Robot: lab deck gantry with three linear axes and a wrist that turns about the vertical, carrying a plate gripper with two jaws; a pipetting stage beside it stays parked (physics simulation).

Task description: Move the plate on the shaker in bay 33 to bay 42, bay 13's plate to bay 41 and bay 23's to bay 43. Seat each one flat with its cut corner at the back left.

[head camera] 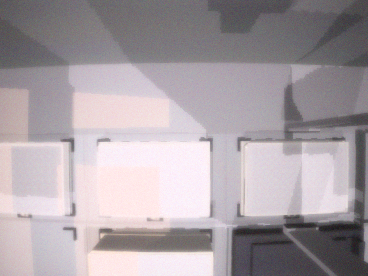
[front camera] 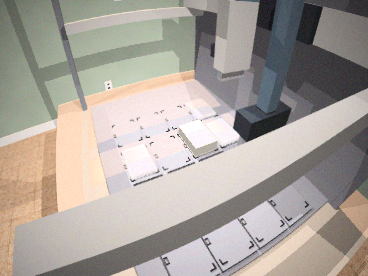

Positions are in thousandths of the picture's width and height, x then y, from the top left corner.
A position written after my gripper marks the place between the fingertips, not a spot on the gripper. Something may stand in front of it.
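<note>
There's a white plate (head camera: 365,650) in the head camera, and the front camera shows a white plate (front camera: 379,592). As for my gripper (head camera: 814,647), I can see it there, and the front camera view has my gripper (front camera: 681,578) too.
</note>
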